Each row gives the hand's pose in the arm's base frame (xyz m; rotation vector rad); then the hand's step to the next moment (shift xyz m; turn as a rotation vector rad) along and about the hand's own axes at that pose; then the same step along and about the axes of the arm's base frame.
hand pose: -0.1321 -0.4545 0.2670 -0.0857 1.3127 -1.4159
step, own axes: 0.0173 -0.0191 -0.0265 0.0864 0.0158 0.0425
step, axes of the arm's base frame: -0.0364 -0.0010 -0.0064 0.0087 -0.0853 -0.0465
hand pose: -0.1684 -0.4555 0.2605 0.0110 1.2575 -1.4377
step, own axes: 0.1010 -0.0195 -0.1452 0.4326 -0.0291 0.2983
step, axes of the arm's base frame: -0.1369 0.0207 -0.1118 0.0187 -0.5106 -0.1260
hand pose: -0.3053 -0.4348 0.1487 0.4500 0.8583 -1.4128
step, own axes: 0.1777 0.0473 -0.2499 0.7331 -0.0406 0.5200
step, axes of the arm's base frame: -0.0276 0.0714 -0.3007 0.0437 -0.8747 -0.2063
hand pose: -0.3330 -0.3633 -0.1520 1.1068 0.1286 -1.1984
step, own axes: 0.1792 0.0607 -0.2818 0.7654 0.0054 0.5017
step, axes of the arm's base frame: 0.2500 0.0831 -0.2140 0.1017 -0.8857 -0.2069
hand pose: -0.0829 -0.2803 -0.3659 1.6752 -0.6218 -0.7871
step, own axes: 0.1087 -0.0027 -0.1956 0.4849 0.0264 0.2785
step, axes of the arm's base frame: 0.2200 0.0405 0.0071 0.0947 -0.5421 -0.1028
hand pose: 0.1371 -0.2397 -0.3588 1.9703 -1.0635 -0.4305
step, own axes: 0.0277 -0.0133 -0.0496 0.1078 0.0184 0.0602
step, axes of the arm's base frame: 0.0540 0.0068 0.0211 0.0156 -0.1233 -0.0118
